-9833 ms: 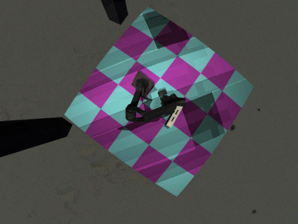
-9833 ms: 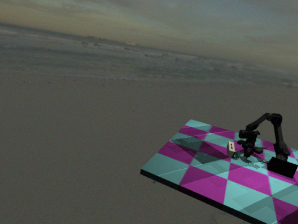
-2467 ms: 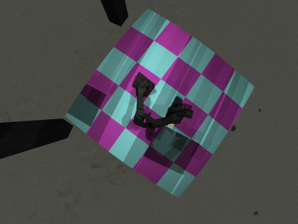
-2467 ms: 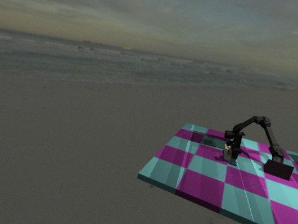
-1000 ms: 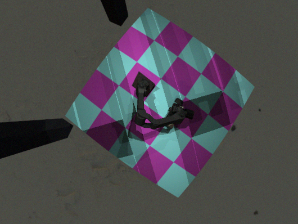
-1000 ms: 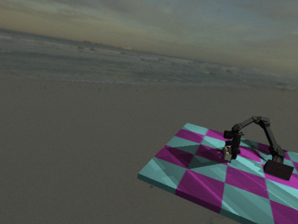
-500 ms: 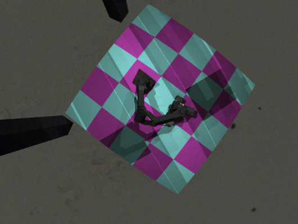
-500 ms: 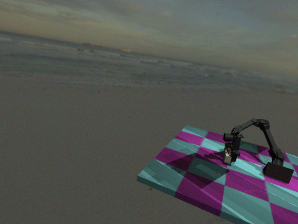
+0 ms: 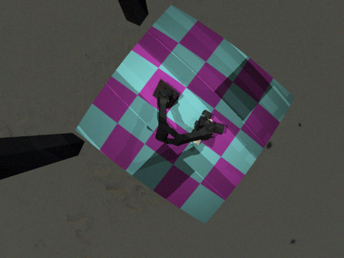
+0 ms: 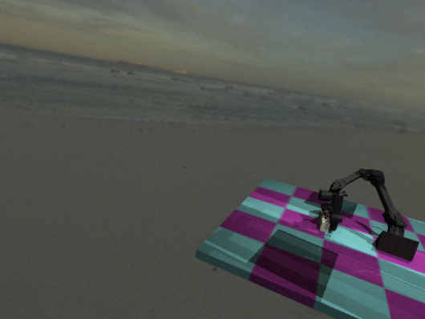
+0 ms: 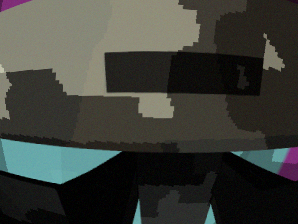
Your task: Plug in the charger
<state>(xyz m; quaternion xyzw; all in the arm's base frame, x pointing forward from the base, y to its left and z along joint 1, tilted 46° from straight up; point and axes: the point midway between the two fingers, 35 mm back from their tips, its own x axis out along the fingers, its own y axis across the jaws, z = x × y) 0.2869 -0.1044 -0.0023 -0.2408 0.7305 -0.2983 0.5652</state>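
Now: gripper tip 2 cm short of the two-prong charger and 1 cm below it.
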